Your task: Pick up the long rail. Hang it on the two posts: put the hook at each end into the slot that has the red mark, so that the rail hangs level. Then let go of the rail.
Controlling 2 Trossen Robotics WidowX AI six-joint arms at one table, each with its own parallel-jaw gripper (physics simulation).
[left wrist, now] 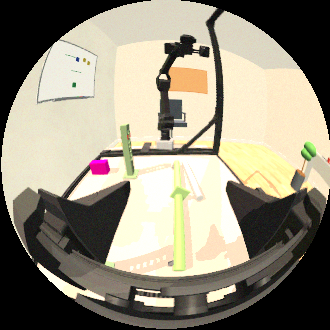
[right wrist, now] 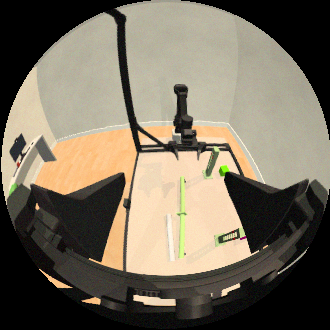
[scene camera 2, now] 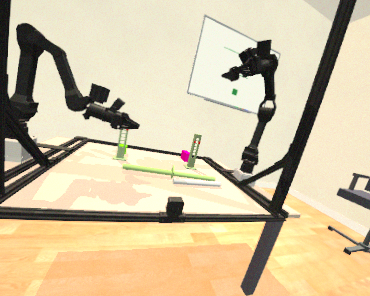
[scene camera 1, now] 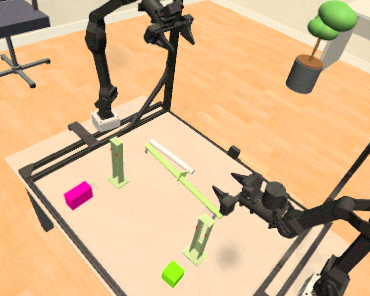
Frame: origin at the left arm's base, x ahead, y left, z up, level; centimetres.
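Seen in the pictures: left gripper, between the fingertips: (left wrist: 179,185) (right wrist: 187,159) (scene camera 2: 139,126) (scene camera 1: 221,179); right gripper, between the fingertips: (left wrist: 191,47) (right wrist: 176,177) (scene camera 2: 226,73) (scene camera 1: 184,48); left arm's base, origin of its link: (right wrist: 178,130) (scene camera 2: 14,137) (scene camera 1: 323,293); right arm's base, origin of its link: (left wrist: 164,138) (scene camera 2: 246,171) (scene camera 1: 105,114).
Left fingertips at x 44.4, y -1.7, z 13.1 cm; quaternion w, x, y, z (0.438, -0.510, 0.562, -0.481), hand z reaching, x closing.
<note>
Offsets run from my left fingertips to a thing's top centre.
The long light-green rail @[dx +18.6, dy -3.6, dz -14.8 cm] (scene camera 1: 200,195) (scene camera 2: 145,169) (left wrist: 178,230) (right wrist: 182,195) lies on the table, with a small hook at each end and a collar at its middle. One post @[dx +35.7, dy +14.7, dz +0.9 cm] (scene camera 1: 117,162) (scene camera 2: 194,150) (left wrist: 128,152) stands upright at the left in scene camera 1. The other post @[dx -6.3, dy +16.1, dz +0.9 cm] (scene camera 1: 201,237) (right wrist: 213,161) stands near the rail's lower right end there. Both carry red marks. My left gripper (scene camera 1: 224,181) (scene camera 2: 137,125) (left wrist: 179,185) is open and empty, above the table near that end. My right gripper (scene camera 1: 182,46) (scene camera 2: 225,76) (right wrist: 176,177) is open and empty, high up, far from the rail.
A white bar @[dx +30.2, dy -10.1, dz -18.5 cm] (scene camera 1: 172,156) (scene camera 2: 197,183) (right wrist: 170,237) lies close alongside the rail. A magenta block @[dx +37.9, dy +31.2, dz -15.0 cm] (scene camera 1: 79,195) (left wrist: 99,167) lies beyond the left post in scene camera 1. A bright green cube @[dx -6.1, dy +27.5, dz -16.0 cm] (scene camera 1: 173,274) (right wrist: 224,171) lies near the other post. A black frame edges the table.
</note>
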